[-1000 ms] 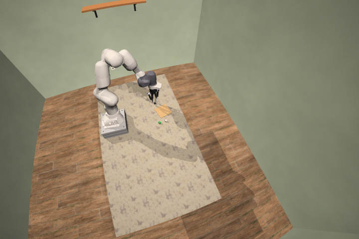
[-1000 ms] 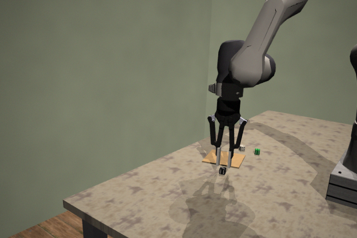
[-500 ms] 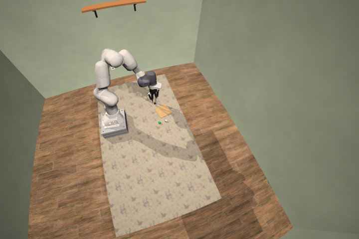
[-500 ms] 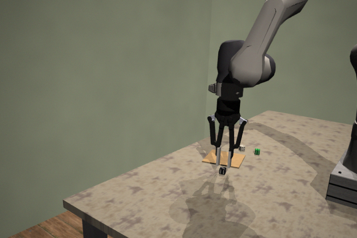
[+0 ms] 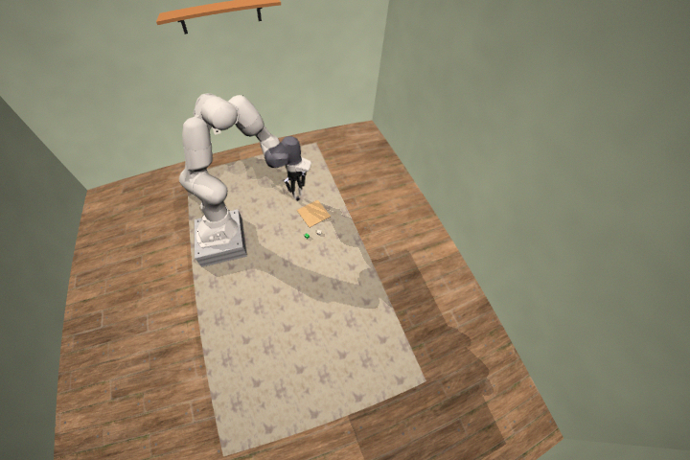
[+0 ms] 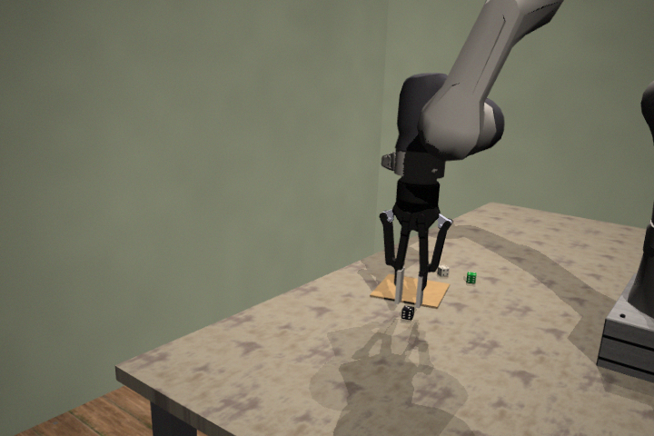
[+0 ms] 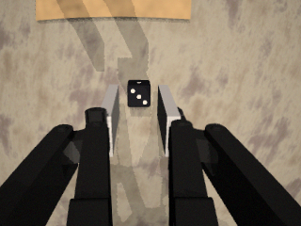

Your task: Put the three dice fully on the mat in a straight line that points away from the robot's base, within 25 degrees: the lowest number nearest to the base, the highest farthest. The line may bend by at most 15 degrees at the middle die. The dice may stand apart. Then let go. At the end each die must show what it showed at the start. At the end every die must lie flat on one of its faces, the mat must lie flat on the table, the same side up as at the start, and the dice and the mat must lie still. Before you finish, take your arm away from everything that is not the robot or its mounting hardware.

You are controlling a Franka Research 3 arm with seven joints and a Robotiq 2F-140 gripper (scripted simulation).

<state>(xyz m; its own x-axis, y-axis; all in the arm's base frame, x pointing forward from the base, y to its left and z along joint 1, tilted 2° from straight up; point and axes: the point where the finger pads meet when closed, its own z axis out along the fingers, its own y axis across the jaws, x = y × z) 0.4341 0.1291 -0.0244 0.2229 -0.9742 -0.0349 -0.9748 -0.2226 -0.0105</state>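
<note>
The black die is 5 cm below my hand. Round my hand: tan mat (5 cm ahead, 13 cm to the right, 6 cm below); green die (3 cm behind, 27 cm to the right, 5 cm below); white die (4 cm ahead, 27 cm to the right, 5 cm below).
</note>
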